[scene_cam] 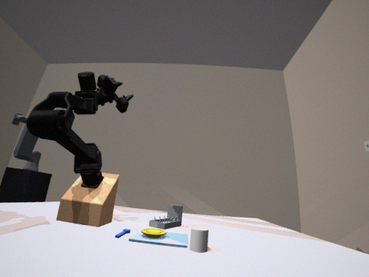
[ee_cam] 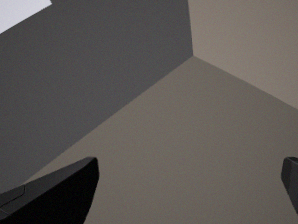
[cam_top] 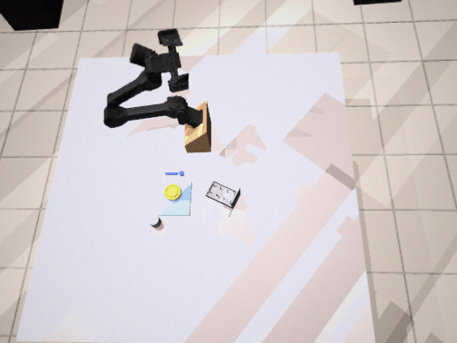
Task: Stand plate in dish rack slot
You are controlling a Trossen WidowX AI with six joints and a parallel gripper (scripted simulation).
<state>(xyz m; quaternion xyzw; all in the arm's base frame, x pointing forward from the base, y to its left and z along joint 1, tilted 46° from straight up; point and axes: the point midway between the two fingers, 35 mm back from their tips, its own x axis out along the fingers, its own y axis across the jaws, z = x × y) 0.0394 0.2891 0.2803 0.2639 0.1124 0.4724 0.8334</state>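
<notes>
My gripper tip is 220 mm short of the yellow plate, 140 mm to the left of it and 550 mm above it. From my gripper tip the other things lie so: blue spoon (130 mm ahead, 130 mm to the right, 560 mm below); then grey dish rack (240 mm ahead, 70 mm to the left, 540 mm below); then light blue mat (240 mm ahead, 130 mm to the right, 560 mm below).
</notes>
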